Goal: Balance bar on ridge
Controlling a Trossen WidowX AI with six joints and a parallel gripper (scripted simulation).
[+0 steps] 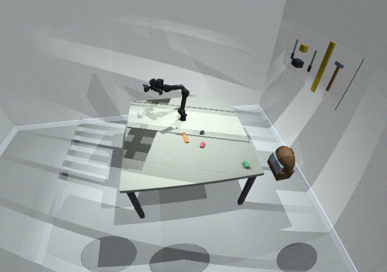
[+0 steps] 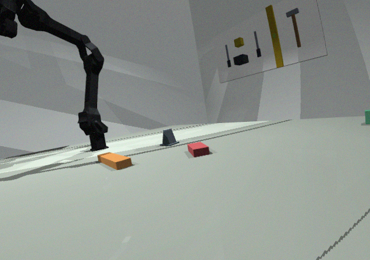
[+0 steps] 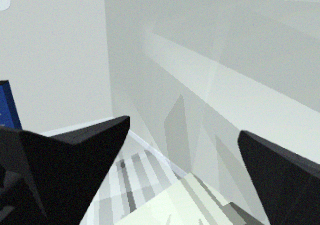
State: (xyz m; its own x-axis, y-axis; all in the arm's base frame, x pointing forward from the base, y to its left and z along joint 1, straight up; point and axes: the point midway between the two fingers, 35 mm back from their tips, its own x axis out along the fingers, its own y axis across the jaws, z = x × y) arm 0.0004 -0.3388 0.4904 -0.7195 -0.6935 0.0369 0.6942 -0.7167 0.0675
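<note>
My gripper tip is 330 mm short of the orange bar, 350 mm to the right of it and 480 mm above it. Also, from my gripper tip: green block (760 mm ahead, 860 mm to the left, 480 mm below); then red block (450 mm ahead, 510 mm to the left, 480 mm below).
</note>
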